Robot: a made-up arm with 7 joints.
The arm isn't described. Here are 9 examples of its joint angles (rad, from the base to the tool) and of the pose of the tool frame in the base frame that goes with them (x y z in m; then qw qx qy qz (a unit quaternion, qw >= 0)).
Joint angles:
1: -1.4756 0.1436 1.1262 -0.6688 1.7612 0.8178 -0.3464
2: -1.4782 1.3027 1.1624 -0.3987 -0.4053 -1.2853 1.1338
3: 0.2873 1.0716 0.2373 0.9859 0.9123 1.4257 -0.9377
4: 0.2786 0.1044 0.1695 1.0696 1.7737 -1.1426 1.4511
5: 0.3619 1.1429 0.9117 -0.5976 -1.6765 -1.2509 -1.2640
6: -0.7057 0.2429 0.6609 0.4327 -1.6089 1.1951 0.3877
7: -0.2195 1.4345 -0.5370 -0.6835 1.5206 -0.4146 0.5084
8: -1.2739 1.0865 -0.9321 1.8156 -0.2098 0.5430 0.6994
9: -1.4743 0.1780 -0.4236 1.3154 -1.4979 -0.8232 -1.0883
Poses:
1: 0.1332 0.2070 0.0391 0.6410 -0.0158 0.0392 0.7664
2: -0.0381 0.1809 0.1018 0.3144 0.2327 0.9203 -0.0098
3: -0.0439 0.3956 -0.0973 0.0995 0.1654 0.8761 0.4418
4: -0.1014 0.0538 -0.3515 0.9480 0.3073 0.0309 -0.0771
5: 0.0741 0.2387 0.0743 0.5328 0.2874 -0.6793 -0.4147
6: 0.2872 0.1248 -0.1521 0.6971 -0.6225 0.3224 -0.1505
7: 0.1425 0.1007 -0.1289 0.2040 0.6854 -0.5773 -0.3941
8: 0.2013 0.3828 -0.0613 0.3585 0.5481 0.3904 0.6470
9: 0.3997 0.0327 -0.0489 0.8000 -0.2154 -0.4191 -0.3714
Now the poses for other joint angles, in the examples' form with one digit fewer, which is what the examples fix.
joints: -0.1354 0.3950 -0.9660 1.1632 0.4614 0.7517 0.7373
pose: 0.008 0.186 -0.372 0.372 0.842 0.378 -0.097
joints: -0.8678 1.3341 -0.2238 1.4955 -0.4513 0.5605 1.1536
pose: 0.146 0.418 -0.076 0.291 0.356 0.313 0.831
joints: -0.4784 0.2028 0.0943 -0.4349 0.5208 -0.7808 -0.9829
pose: 0.197 0.046 -0.044 0.584 0.583 -0.409 -0.390
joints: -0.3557 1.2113 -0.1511 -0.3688 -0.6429 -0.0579 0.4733
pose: 0.234 0.140 -0.049 0.958 0.216 -0.191 -0.007
